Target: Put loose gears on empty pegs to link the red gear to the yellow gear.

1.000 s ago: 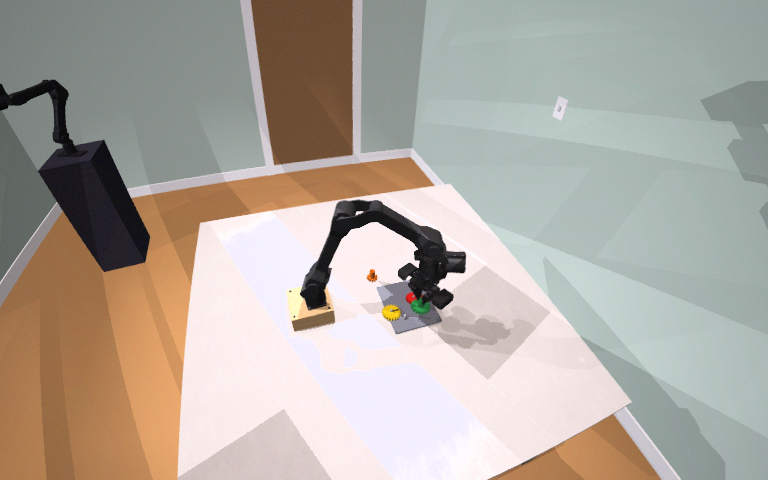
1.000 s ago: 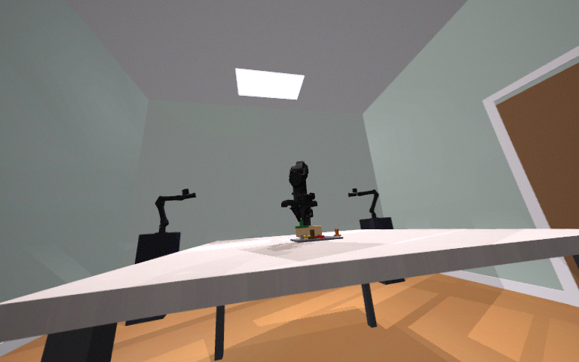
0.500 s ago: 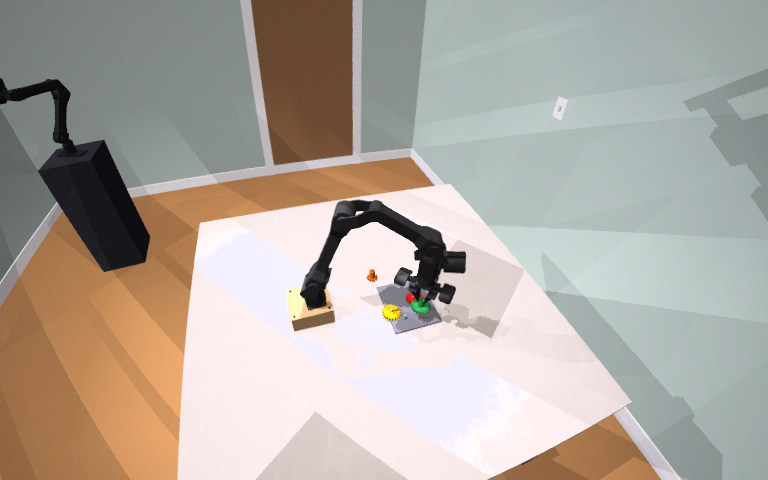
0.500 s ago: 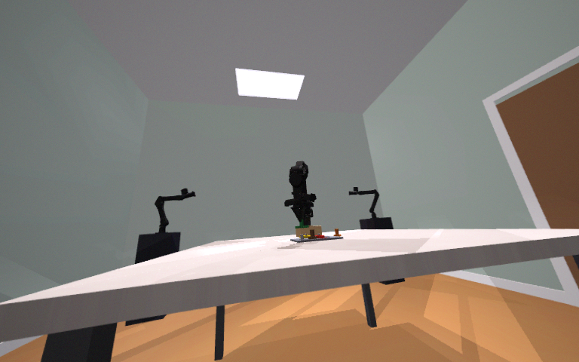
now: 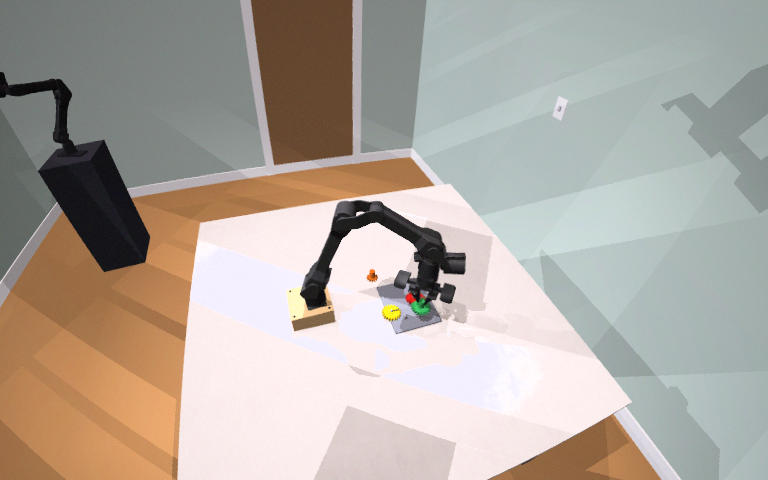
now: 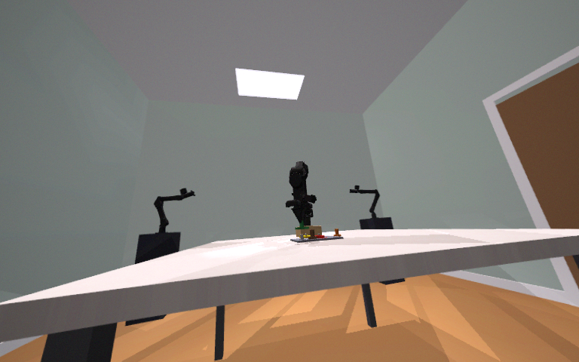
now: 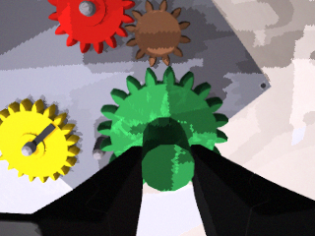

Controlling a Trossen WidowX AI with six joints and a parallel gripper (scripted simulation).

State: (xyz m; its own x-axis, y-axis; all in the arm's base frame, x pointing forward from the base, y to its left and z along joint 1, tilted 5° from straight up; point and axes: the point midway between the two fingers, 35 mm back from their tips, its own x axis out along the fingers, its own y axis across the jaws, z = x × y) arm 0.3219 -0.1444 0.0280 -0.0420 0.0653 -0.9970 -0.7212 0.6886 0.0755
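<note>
The brown gear lies 3 cm ahead of my gripper tip, 4 cm to the left of it and 6 cm below it. Also, from my gripper tip: red gear: 1 cm ahead, 7 cm to the left, 7 cm below; green gear: 1 cm below; grey board: 1 cm behind, 6 cm to the left, 8 cm below.
</note>
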